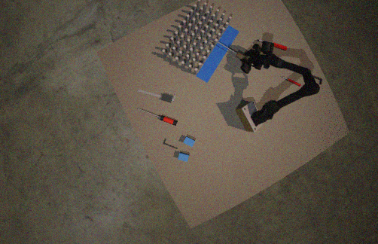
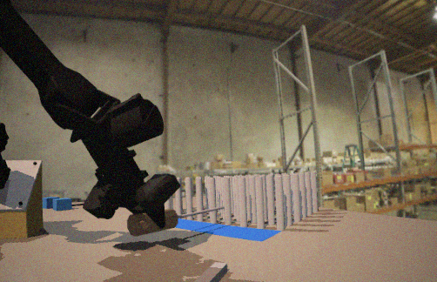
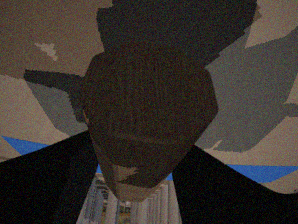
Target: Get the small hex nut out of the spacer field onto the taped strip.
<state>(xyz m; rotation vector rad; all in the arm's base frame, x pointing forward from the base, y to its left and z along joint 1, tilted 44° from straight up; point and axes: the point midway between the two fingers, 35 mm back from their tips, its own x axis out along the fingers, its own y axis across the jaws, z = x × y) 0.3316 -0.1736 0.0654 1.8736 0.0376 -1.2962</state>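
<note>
Now: gripper tip 100 mm short of the blue taped strip, 100 mm to the right of it and 30 mm above it. The rest, counted from my gripper tip: wooden-handled tool (90 mm ahead, 50 mm to the left).
</note>
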